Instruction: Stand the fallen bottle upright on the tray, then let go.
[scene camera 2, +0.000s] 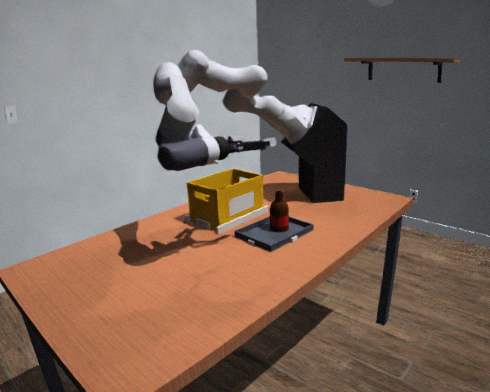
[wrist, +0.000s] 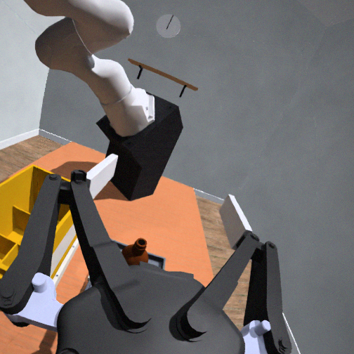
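Note:
A brown bottle with a red label stands upright on the dark tray, towards its back part in the scene view. In the wrist view its neck and shoulder show, and its lower part is hidden behind the gripper body. My gripper is open with nothing between its fingers. It is held roughly level, high above the tray and the bottle, and touches neither.
A yellow crate with inner dividers stands beside the tray on the wooden table, with pale strips at its base. The robot's black pedestal is at the table's far end. A wall shelf hangs behind.

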